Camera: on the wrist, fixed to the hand. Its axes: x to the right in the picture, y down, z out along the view.
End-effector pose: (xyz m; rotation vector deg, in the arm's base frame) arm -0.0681 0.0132 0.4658 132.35 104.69 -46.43
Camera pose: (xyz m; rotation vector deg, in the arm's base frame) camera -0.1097 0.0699 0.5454 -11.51 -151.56 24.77
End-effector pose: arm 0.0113 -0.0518 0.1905 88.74 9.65 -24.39
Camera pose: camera 0.0031 0.0237 0.1163 64.55 94.09 -89.75
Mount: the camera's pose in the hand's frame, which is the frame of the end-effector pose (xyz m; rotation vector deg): 0.0078 -0.0745 -0.0753 1.63 9.98 -96.90
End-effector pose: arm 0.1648 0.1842 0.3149 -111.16 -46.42 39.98
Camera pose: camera 0.2055 0.1801 0.4129 -39.29 -103.97 -27.80
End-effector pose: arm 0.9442 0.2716 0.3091 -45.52 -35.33 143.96
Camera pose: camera 1.0044 0.3569 0.2896 -10.89 -40.32 50.56
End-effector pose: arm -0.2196 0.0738 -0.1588 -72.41 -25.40 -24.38
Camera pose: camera -0.2466 -0.0180 -0.1126 -30.20 -74.98 -108.49
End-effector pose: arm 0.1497 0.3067 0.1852 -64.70 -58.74 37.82
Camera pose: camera 0.2167 0.2584 0.2519 -0.60 -78.98 -43.71
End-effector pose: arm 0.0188 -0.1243 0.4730 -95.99 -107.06 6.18
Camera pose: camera -0.0093 -0.1567 0.5702 16.89 -139.55 -37.22
